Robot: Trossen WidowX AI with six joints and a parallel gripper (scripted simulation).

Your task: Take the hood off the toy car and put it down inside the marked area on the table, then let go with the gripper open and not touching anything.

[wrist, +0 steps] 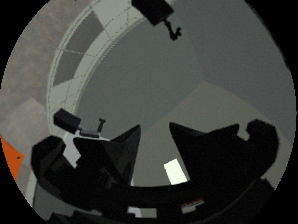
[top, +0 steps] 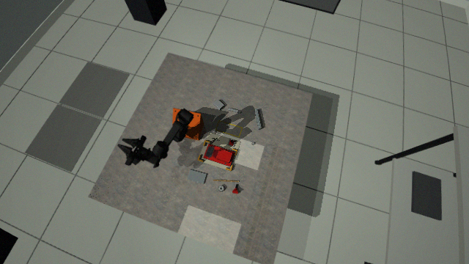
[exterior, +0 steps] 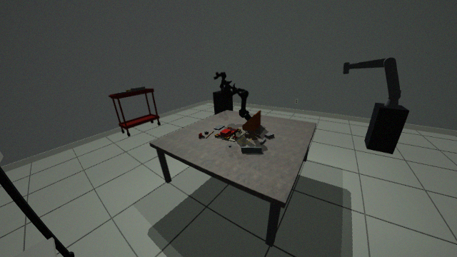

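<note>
Now: gripper tip 47 cm short of the car hood, 42 cm above it and 21 cm to the right of it. The rest, counted from my gripper tip: thin stick: 54 cm ahead, 46 cm below, 6 cm to the left.
</note>
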